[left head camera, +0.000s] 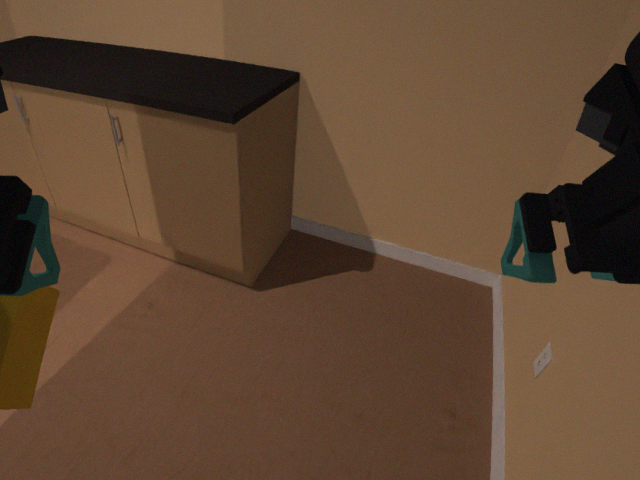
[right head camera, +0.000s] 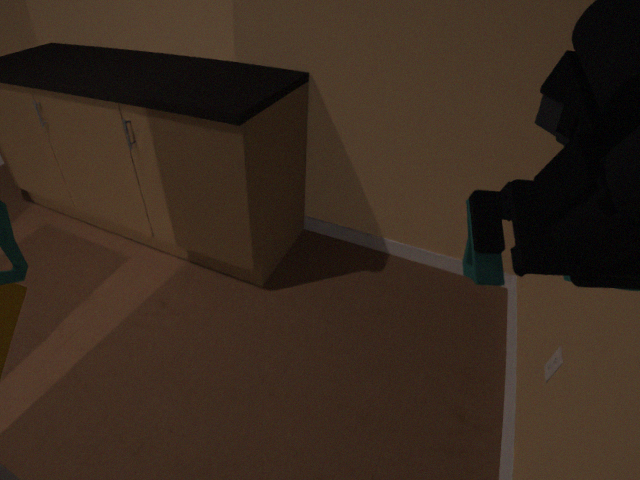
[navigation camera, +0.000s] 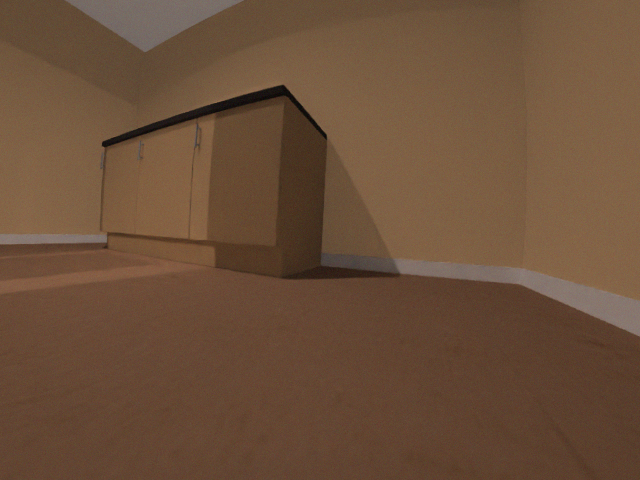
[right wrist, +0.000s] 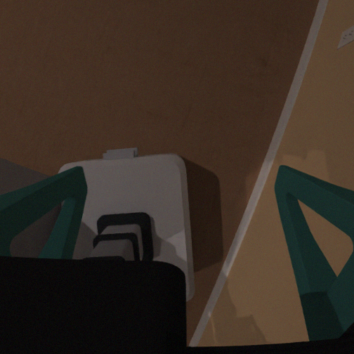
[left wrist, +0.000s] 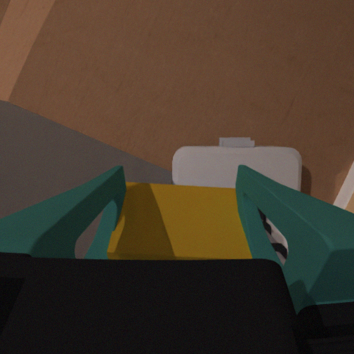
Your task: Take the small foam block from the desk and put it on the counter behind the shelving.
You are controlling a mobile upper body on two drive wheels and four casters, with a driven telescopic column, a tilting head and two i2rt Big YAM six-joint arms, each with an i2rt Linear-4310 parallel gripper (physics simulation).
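Frame: origin at the left arm's base, x back, y right, z up, level; millimetres.
Seen in the pictures: left gripper, between the fingertips: (left head camera: 24,274); right gripper, between the fingertips: (left head camera: 548,269) (right head camera: 515,271).
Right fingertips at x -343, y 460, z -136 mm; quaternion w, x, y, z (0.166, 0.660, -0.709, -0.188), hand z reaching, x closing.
Offsets run from my right fingertips to a thing's top centre. "spot": to the spot under its first point.
The small foam block @[spot: dx +74, dy -434, dz -15 mm] (left head camera: 23,351) (right head camera: 7,320) (left wrist: 185,222) is yellow and is held between the teal fingers of my left gripper (left wrist: 180,175), which is shut on it. In the head views the block is cut off at the left edge. My right gripper (left head camera: 568,273) (right head camera: 527,276) (right wrist: 180,176) is open and empty, at the right in the head views. The counter (left head camera: 155,72) (right head camera: 155,77) (navigation camera: 206,110) has a dark top over pale cabinet doors and stands ahead at the left, apart from both grippers. No shelving can be made out with certainty.
A grey surface (left wrist: 60,145) (right wrist: 22,177) lies at the left in the wrist views. The white robot base (left wrist: 235,165) (right wrist: 135,185) shows below. A wall with a white baseboard (left head camera: 434,263) (navigation camera: 465,271) runs behind and to the right, with an outlet @[dx -360, dy +630, dz -713 mm] (left head camera: 542,360) (right head camera: 553,364).
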